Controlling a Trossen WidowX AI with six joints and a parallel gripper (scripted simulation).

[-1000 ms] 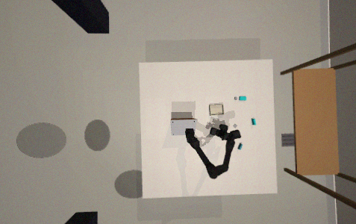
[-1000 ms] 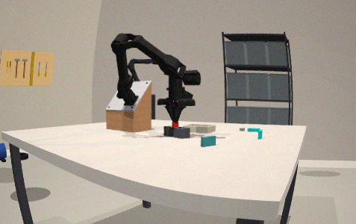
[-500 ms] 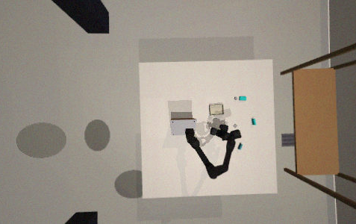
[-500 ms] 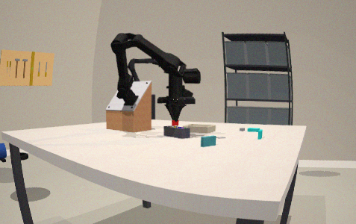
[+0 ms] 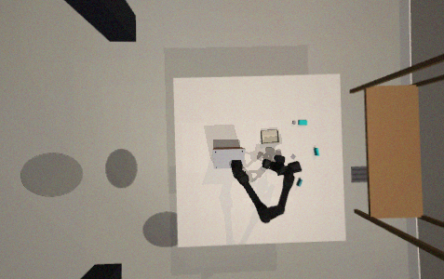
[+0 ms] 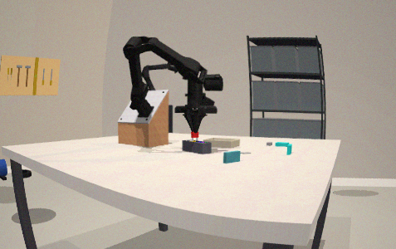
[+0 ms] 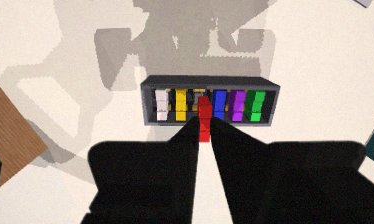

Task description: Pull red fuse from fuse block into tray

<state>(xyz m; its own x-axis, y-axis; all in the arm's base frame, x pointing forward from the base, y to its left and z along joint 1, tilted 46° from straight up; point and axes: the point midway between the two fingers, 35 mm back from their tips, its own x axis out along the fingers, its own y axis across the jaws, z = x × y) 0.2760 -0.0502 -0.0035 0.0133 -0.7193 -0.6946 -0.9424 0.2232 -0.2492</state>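
My gripper tip is now 210 mm to the right of the beige tray and 70 mm above it. Round my gripper tip: teal L-shaped piece 260 mm ahead, 320 mm to the left, 60 mm below; red fuse 10 mm below; small grey cube 200 mm ahead, 320 mm to the left, 60 mm below.
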